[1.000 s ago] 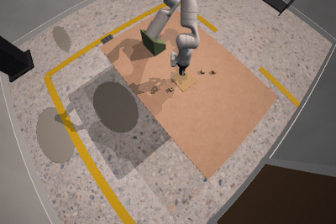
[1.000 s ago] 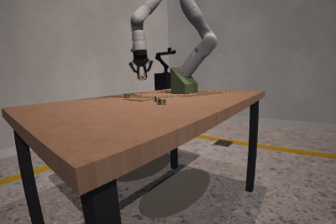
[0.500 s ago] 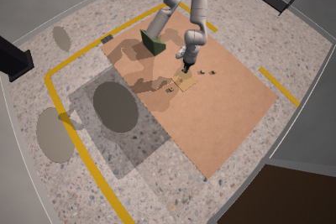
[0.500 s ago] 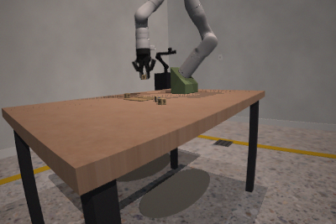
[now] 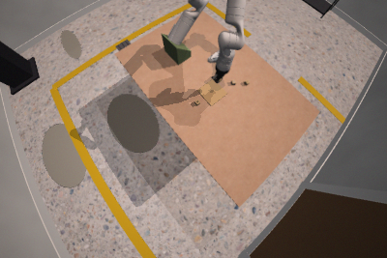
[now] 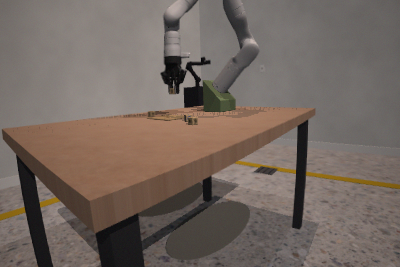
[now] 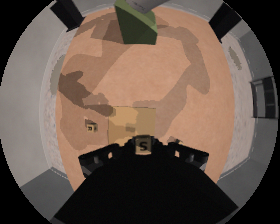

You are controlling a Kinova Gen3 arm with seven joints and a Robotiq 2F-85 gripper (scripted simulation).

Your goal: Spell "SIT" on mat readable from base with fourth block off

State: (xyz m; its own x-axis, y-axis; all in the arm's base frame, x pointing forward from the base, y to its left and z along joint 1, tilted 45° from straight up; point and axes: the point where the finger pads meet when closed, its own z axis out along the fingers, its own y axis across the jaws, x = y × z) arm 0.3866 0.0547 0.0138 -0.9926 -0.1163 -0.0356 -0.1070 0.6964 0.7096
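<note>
Now: the tan mat 120 mm below my hand and 30 mm to the right of it.
</note>
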